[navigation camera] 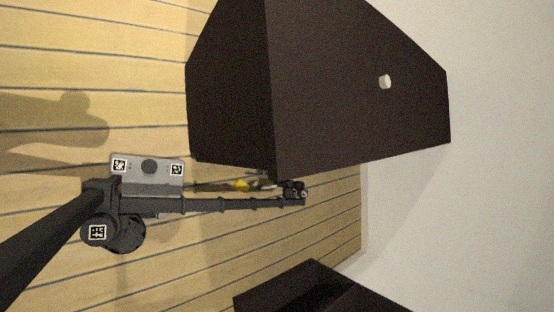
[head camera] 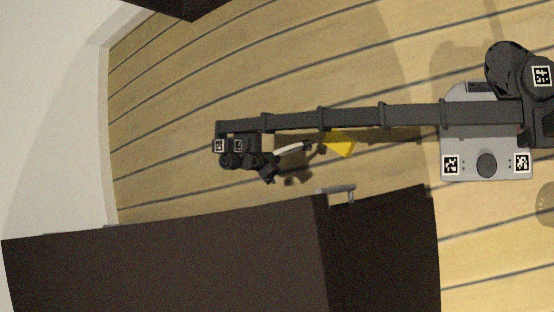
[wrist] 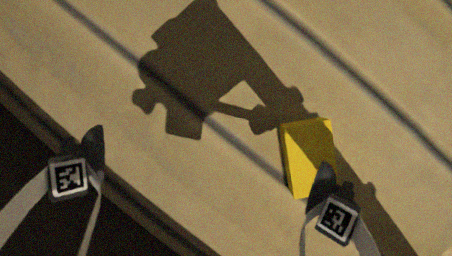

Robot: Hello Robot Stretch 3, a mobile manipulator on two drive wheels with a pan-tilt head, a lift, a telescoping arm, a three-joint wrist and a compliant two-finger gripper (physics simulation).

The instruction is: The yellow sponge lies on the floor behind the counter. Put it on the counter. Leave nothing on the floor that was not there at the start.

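Frame: origin at the robot's base, x ahead, y left, z up, level; metres.
Where they show: gripper, fingertip midpoint: [navigation camera: 267,179] [head camera: 290,162]; robot's base at its link origin: [navigation camera: 149,165] [head camera: 485,164].
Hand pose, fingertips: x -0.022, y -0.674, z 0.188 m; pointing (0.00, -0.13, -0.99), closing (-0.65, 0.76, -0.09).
Note:
Things, the pixels of their top centre, and the offset from my fingertips. "spot": a spot on its surface instead. Level surfaces: height alone.
- yellow sponge at its top centre: [head camera: 337,141] [navigation camera: 242,186] 0.068 m back, 0.099 m left, 0.142 m down
- dark counter at its surface level: 0.723 m up
- grey handle at a spot on its surface: [head camera: 340,189] spot: 0.054 m ahead, 0.407 m left, 0.556 m up
- small white cylinder at its top centre: [navigation camera: 388,81] 0.433 m ahead, 0.001 m right, 0.747 m up
The yellow sponge [head camera: 341,143] [navigation camera: 241,185] [wrist: 302,155] lies on the floor beside the dark counter [head camera: 165,265] [navigation camera: 350,110] [wrist: 20,135]. The arm's shadow falls partly over it. My gripper [wrist: 210,163] is open, with its fingers wide apart. In the wrist view the right finger overlaps the sponge's lower right corner, and the left finger shows over the counter's dark edge. The sponge is not between the fingers; it appears farther down, towards the right finger. In the head view one pale finger shows near the sponge; the other cannot be made out.
A grey handle [head camera: 340,189] juts from the counter's side near the gripper. A small white cylinder [navigation camera: 384,81] stands on the counter top. My base [head camera: 470,174] [navigation camera: 135,172] is at the near end of the extended arm. A dark open box [navigation camera: 265,289] and a pale wall bound the area.

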